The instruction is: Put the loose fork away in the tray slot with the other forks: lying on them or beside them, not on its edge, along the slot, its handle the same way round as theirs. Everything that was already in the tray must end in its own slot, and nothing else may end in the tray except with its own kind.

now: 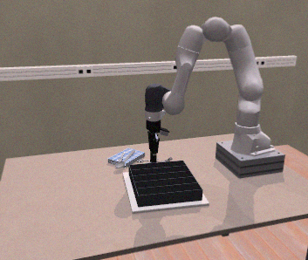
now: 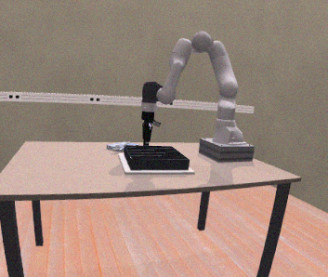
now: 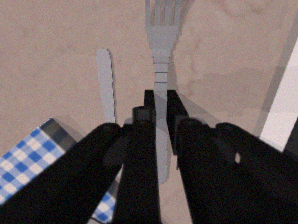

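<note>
Right now my hand is 270 mm to the right of the black cutlery tray and 40 mm short of it.
</note>
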